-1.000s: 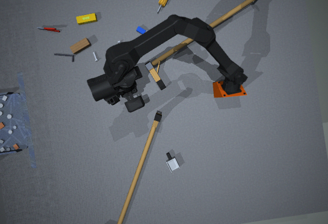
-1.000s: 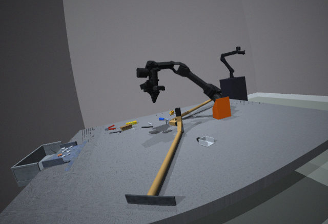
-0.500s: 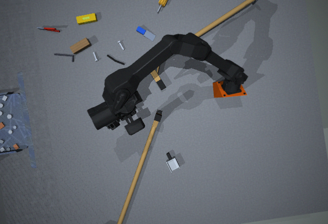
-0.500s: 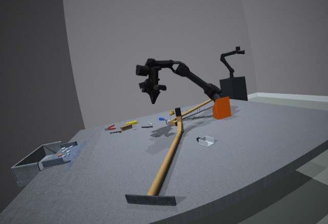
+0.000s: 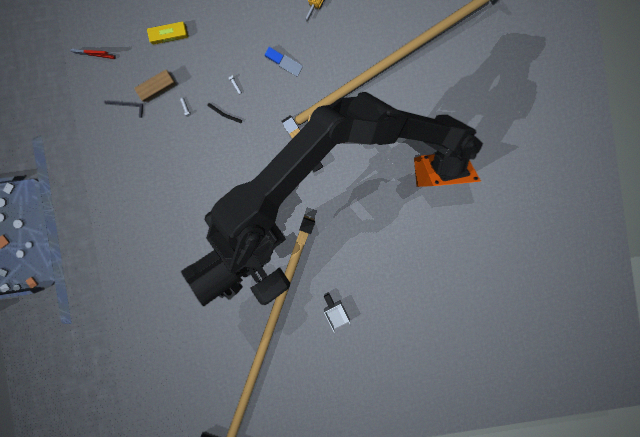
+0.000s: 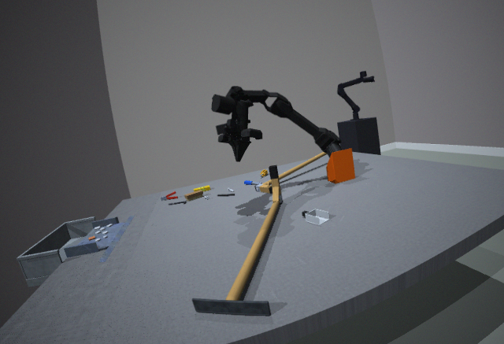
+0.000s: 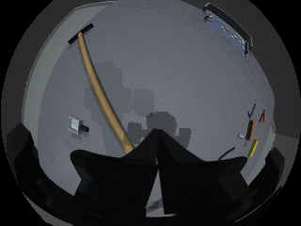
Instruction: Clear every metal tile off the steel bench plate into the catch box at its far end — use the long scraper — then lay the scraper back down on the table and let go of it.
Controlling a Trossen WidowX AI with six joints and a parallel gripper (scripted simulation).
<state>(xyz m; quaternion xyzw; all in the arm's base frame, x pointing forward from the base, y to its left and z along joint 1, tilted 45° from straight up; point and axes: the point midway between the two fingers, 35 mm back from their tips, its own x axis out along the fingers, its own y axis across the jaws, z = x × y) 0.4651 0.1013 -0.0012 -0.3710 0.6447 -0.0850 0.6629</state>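
My gripper tip is now 20 mm short of the long scraper, 220 mm to the right of it and 130 mm above it. Also, from my gripper tip: wooden block: 160 mm ahead, 410 mm to the right, 180 mm below; blue putty knife: 150 mm behind, 420 mm to the right, 180 mm below; small metal scoop: 150 mm behind, 200 mm to the left, 190 mm below.
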